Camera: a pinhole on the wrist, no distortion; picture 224 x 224 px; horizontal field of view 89.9 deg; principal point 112.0 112.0 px. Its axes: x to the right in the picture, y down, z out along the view. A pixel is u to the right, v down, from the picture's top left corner.
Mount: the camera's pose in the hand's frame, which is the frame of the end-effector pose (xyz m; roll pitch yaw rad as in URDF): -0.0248 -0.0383 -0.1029 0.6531 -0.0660 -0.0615
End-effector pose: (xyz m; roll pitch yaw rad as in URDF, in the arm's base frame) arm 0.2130 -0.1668 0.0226 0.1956 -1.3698 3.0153
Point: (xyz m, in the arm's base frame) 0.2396 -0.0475 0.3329
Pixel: outside the picture
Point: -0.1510 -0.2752 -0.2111
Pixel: behind the camera
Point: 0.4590 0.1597 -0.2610
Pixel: 48 102
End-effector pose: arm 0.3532 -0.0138 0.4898 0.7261 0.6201 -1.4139
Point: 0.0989 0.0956 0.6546
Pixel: 53 145
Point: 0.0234 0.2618 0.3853
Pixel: 56 25
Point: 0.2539 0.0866 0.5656
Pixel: 36 166
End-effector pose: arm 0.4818 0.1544 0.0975 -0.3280 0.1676 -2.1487
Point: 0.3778 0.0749 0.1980
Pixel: 206 171
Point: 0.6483 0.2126 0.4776
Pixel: 68 204
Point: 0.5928 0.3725 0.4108
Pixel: 34 161
